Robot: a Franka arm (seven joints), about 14 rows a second.
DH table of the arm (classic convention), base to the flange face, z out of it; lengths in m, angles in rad. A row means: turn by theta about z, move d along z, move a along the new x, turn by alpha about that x. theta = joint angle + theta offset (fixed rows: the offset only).
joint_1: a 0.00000  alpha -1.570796  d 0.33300  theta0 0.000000
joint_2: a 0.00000  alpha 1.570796  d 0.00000  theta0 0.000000
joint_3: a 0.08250  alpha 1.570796  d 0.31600  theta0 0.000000
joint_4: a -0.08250  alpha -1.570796  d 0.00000  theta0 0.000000
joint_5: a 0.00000  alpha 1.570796  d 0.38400  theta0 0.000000
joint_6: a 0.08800  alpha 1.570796  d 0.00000  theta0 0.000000
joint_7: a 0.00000  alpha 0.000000  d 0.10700  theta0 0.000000
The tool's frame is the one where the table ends.
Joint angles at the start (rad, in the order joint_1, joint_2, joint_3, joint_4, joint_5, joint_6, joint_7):
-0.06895 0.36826 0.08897 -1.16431 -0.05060 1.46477 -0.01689
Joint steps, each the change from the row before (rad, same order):
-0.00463 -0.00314 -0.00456 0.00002 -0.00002 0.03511 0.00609
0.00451 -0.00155 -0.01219 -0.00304 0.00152 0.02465 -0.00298
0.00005 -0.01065 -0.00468 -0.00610 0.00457 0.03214 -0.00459
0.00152 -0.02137 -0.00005 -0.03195 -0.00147 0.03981 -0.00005
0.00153 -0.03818 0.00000 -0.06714 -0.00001 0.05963 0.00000
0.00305 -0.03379 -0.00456 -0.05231 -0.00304 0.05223 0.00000
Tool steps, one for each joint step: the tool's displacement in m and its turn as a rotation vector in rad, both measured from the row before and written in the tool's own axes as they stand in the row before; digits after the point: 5 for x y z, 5 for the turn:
0.00259 0.00542 -0.00499 -0.00200 0.03793 0.01512
0.00216 0.00318 -0.00156 -0.00310 0.02266 0.00376
0.00051 0.00178 -0.00690 0.00160 0.03650 -0.00048
-0.00159 -0.00156 -0.00269 -0.00329 0.02919 -0.00256
-0.00483 -0.00256 0.00110 -0.00277 0.03065 -0.00383
-0.00453 -0.00037 -0.00219 -0.00696 0.03345 -0.00085

